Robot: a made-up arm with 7 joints. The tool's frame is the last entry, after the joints.
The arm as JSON. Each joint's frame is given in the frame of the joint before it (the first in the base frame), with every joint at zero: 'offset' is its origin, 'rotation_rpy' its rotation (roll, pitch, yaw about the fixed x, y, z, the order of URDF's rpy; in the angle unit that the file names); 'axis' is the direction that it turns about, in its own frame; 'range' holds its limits. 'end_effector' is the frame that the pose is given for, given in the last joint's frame.
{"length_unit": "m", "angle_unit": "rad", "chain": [
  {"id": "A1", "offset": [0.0, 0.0, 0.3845], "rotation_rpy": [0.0, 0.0, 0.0], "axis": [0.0, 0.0, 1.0], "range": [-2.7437, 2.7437]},
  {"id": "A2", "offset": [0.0, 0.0, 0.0], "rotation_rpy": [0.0, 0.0, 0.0], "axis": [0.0, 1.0, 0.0], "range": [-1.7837, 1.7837]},
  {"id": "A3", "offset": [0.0, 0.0, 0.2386], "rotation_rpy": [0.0, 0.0, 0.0], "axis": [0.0, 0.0, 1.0], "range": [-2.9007, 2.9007]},
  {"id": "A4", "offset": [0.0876, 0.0, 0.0], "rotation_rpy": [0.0, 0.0, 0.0], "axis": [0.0, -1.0, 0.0], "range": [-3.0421, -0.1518]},
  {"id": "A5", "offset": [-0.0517, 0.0, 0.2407], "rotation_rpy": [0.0, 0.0, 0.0], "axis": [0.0, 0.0, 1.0], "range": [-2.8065, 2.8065]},
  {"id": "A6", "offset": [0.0, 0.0, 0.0], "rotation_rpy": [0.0, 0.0, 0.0], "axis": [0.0, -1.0, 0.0], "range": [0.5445, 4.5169]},
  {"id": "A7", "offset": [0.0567, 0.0, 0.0], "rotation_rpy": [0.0, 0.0, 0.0], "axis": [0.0, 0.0, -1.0], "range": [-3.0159, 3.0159]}
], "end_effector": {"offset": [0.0, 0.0, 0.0], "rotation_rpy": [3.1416, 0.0, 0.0]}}
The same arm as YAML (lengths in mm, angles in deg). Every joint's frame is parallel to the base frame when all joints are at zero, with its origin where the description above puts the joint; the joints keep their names.
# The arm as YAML. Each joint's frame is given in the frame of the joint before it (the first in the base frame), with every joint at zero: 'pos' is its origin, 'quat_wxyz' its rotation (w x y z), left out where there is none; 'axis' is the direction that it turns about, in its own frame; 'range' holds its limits. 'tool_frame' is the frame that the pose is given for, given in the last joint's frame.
length_unit: mm
angle_unit: deg
joints:
  - joint: A1
    pos: [0.0, 0.0, 384.5]
    axis: [0.0, 0.0, 1.0]
    range: [-157.2, 157.2]
  - joint: A2
    pos: [0.0, 0.0, 0.0]
    axis: [0.0, 1.0, 0.0]
    range: [-102.2, 102.2]
  - joint: A3
    pos: [0.0, 0.0, 238.6]
    axis: [0.0, 0.0, 1.0]
    range: [-166.2, 166.2]
  - joint: A4
    pos: [87.6, 0.0, 0.0]
    axis: [0.0, -1.0, 0.0]
    range: [-174.3, -8.7]
  - joint: A5
    pos: [-51.7, 0.0, 240.7]
    axis: [0.0, 0.0, 1.0]
    range: [-160.8, 160.8]
  - joint: A6
    pos: [0.0, 0.0, 0.0]
    axis: [0.0, -1.0, 0.0]
    range: [31.2, 258.8]
  - joint: A7
    pos: [56.7, 0.0, 0.0]
    axis: [0.0, 0.0, -1.0]
    range: [-172.8, 172.8]
tool_frame:
  pos: [0.0, 0.0, 0.0]
  quat_wxyz: [0.000004, -1.0, 0.0, 0.0]

